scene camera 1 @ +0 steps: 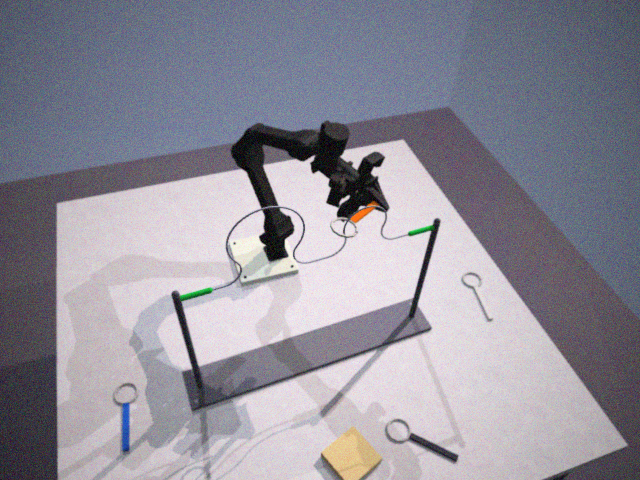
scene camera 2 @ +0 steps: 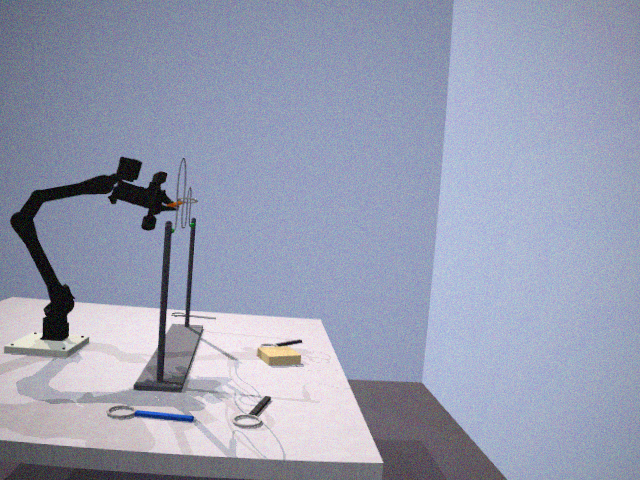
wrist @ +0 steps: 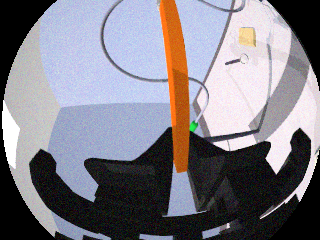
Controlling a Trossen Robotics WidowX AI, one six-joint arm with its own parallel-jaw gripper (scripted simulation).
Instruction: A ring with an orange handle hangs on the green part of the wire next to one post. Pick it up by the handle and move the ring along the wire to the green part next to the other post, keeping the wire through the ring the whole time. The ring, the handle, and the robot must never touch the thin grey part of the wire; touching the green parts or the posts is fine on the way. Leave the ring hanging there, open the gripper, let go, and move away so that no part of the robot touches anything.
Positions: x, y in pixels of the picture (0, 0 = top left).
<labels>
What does my gripper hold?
A ring.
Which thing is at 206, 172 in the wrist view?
My gripper.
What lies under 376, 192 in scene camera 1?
My gripper.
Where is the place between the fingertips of my gripper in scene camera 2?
178, 208
</labels>
